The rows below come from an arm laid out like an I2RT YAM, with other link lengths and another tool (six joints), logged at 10 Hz.
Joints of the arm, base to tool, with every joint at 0 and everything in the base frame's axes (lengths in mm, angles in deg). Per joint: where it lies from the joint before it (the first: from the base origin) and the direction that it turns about. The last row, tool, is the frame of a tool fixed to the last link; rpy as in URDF.
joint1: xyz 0 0 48.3 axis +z
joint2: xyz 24.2 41 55.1 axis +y
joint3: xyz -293 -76.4 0 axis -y
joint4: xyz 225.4 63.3 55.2 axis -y
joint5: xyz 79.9 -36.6 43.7 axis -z
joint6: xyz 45.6 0 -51.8 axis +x
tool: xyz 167 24 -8 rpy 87.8 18.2 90
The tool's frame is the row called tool.
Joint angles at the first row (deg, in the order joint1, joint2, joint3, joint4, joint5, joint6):
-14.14, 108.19, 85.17, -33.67, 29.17, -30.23
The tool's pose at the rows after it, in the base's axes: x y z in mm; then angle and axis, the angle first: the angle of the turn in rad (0 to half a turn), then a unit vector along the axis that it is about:
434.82, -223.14, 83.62, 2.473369, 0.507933, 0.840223, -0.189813
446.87, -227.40, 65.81, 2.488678, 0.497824, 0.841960, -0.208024
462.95, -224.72, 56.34, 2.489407, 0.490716, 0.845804, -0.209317
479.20, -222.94, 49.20, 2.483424, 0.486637, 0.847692, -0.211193
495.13, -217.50, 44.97, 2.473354, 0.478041, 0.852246, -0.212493
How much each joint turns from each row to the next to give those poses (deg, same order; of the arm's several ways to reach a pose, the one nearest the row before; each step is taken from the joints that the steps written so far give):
-0.63, 2.72, -0.71, 2.72, 1.94, -2.45
0.62, 4.39, 2.02, 1.24, 1.85, -0.72
0.88, 3.34, 2.90, 0.18, 0.35, -0.09
0.79, 3.17, 3.16, 0.09, 0.53, 0.09
1.14, 2.55, 2.90, 0.00, 0.53, -0.26

